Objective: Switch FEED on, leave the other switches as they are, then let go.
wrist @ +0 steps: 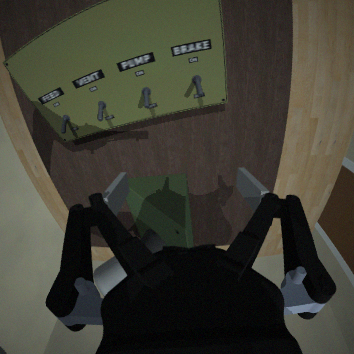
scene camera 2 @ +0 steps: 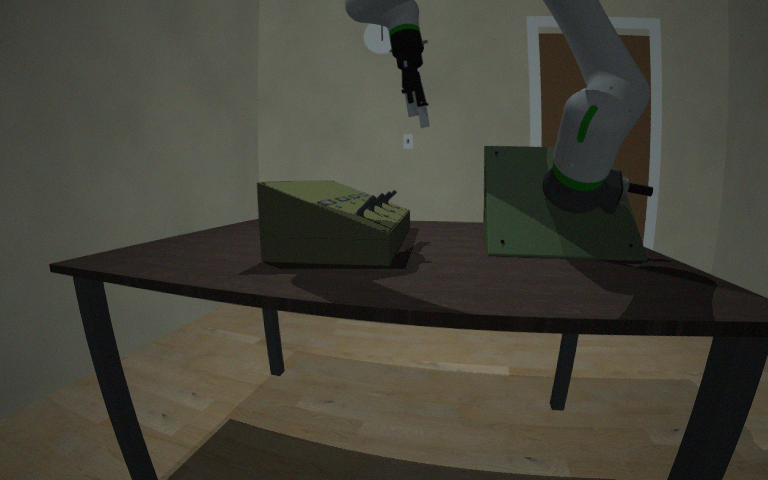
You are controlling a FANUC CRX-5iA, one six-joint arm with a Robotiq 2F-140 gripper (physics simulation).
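Places are measured from the arm's base along level axes (x left, y ahead, z down), in metres.
Pixels of known places: gripper, between the fingertips: (wrist: 182,179) (scene camera 2: 419,121); arm's base, origin of its link: (wrist: 159,245) (scene camera 2: 572,189).
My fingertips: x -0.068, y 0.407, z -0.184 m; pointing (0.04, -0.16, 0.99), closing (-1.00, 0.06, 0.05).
Observation:
For each thing: its top centre in the pictures, then the offset to it from my fingertips. Level surfaces: height alone.
- FEED lever, centre of its top: (scene camera 2: 366,195) (wrist: 59,126) dx +0.321, dy +0.019, dz +0.197 m
- VENT lever, centre of its top: (scene camera 2: 376,192) (wrist: 96,113) dx +0.204, dy +0.047, dz +0.197 m
- PUMP lever, centre of its top: (wrist: 144,99) dx +0.088, dy +0.075, dz +0.197 m
- BRAKE lever, centre of its top: (wrist: 198,86) dx -0.029, dy +0.103, dz +0.197 m
- dark table, height of its surface: dz +0.325 m
The olive switch box (scene camera 2: 322,243) (wrist: 165,25) stands on the table with a sloped panel. The FEED lever (scene camera 2: 365,206) (wrist: 65,123) is at the panel's left end in the wrist view, nearest the camera in the scene view. Beside it are the VENT lever (wrist: 101,110), the PUMP lever (wrist: 146,97) and the BRAKE lever (wrist: 198,86). All four levers lean much alike, away from their labels. The small OFF plates are partly hidden and too blurred to read. My gripper (scene camera 2: 418,114) (wrist: 182,179) is open and empty, high above the table and apart from the box.
A green slanted mount (scene camera 2: 509,226) (wrist: 165,200) stands on the dark table (scene camera 2: 215,249) (wrist: 255,65), with the arm's base (scene camera 2: 589,135) on it. A brown door (scene camera 2: 546,90) with a white frame and a light switch (scene camera 2: 407,141) are on the wall behind.

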